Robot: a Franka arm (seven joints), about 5 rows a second.
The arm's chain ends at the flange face. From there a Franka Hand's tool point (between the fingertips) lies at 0.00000 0.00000 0.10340 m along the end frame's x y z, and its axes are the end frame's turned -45 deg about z.
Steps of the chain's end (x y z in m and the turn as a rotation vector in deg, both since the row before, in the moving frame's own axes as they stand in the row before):
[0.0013, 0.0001, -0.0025, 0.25, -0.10, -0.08]
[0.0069, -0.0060, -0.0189, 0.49, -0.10, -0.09]
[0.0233, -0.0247, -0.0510, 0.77, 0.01, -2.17]
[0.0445, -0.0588, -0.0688, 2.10, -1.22, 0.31]
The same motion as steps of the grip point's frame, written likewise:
[0.0010, 0.0005, -0.0025, 0.25, 0.11, -0.08]
[0.0096, -0.0001, -0.0189, 0.42, 0.28, -0.09]
[0.0349, -0.0020, -0.0510, 0.54, 0.55, -2.17]
[0.0742, -0.0143, -0.0689, 2.35, 0.62, 0.31]

